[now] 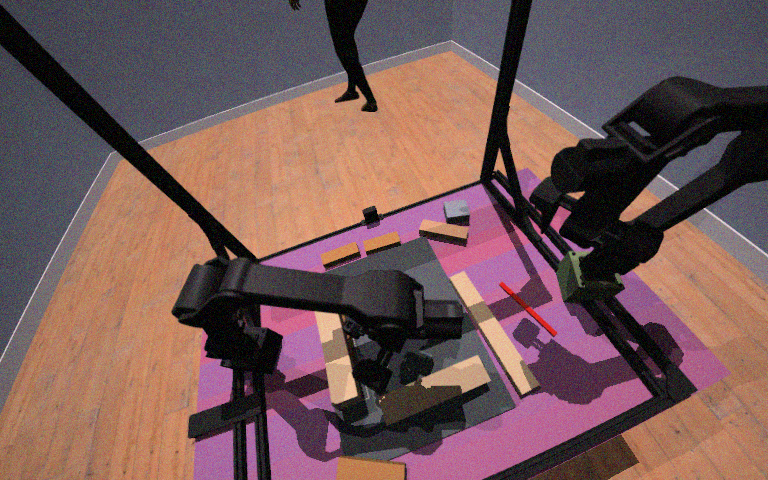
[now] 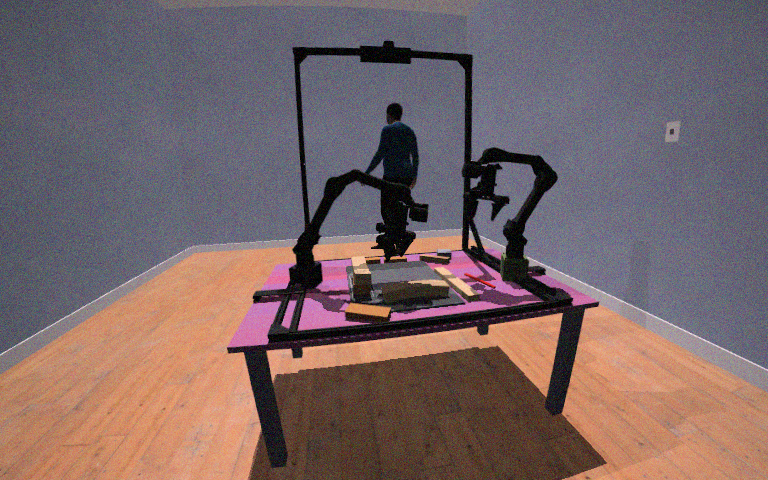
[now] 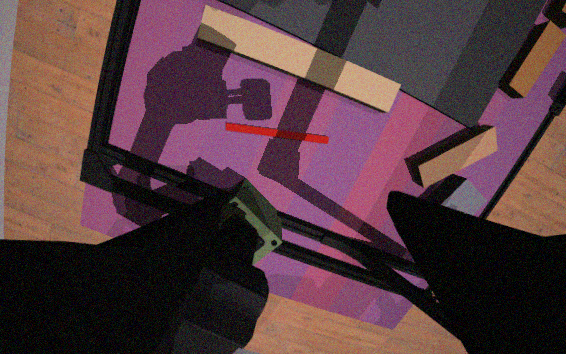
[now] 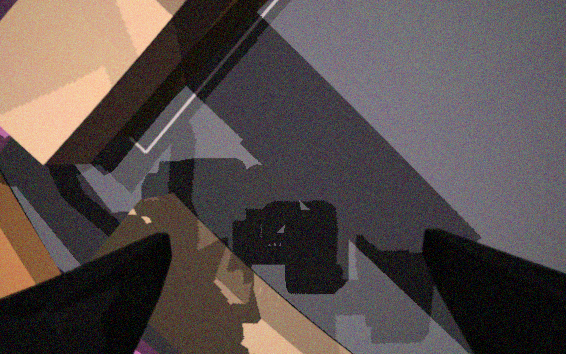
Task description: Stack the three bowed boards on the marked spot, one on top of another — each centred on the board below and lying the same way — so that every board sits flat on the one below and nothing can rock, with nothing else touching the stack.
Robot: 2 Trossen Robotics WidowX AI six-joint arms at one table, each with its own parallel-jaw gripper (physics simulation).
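Seen in the pictures: left gripper, between the fingertips: (image 1: 565, 246) (image 2: 482, 219) (image 3: 304, 201); right gripper, between the fingertips: (image 2: 394, 259) (image 4: 297, 243); left arm's base, origin of its link: (image 1: 595, 268) (image 2: 514, 256) (image 3: 235, 240); right arm's base, origin of its link: (image 1: 243, 346) (image 2: 305, 265).
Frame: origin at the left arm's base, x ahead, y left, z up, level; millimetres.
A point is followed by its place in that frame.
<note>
Three pale bowed boards lie around a grey mat (image 1: 411, 259) {z -86, x 454, y -62 mm} (image 2: 411, 272) {z -86, x 440, y 37 mm} (image 4: 352, 70) {z -86, x 528, y 161 mm}. One board (image 1: 336, 362) {z -7, x 597, y 258 mm} (image 2: 361, 278) {z -11, x 565, y 337 mm} (image 4: 127, 42) {z -6, x 570, y 262 mm} lies along the mat's left edge. One board (image 1: 449, 378) {z -37, x 348, y 261 mm} (image 2: 415, 290) {z -49, x 374, y 314 mm} (image 4: 211, 281) {z -38, x 440, y 288 mm} lies across the mat's front. One board (image 1: 494, 333) {z -71, x 237, y 148 mm} (image 2: 455, 282) {z -70, x 241, y 160 mm} (image 3: 274, 53) {z -71, x 221, y 163 mm} lies along its right edge. A thin white outline (image 4: 166, 126) {z -86, x 540, y 294 mm} marks the spot on the mat. My right gripper (image 1: 394, 369) (image 2: 394, 245) {z 31, x 472, y 219 mm} (image 4: 297, 243) {z 31, x 472, y 219 mm} is open and empty, low over the mat just behind the front board. My left gripper (image 2: 498, 205) (image 3: 304, 201) {z 165, x 146, y 46 mm} is open and empty, high at the right.
A red stick (image 1: 527, 309) {z -87, x 145, y 77 mm} (image 2: 479, 280) {z -87, x 145, y 79 mm} (image 3: 253, 130) {z -86, x 119, y 101 mm} lies right of the boards. Two orange blocks (image 1: 340, 253) {z -69, x 678, y -65 mm} (image 1: 382, 242) {z -71, x 549, y -112 mm}, a tan block (image 1: 444, 230) {z -66, x 356, y -158 mm} and a grey cube (image 1: 456, 210) {z -57, x 318, y -231 mm} sit at the back. An orange slab (image 1: 370, 469) {z -65, x 502, y 445 mm} (image 2: 368, 310) {z -66, x 499, y 462 mm} lies at the front edge. A person stands beyond the table.
</note>
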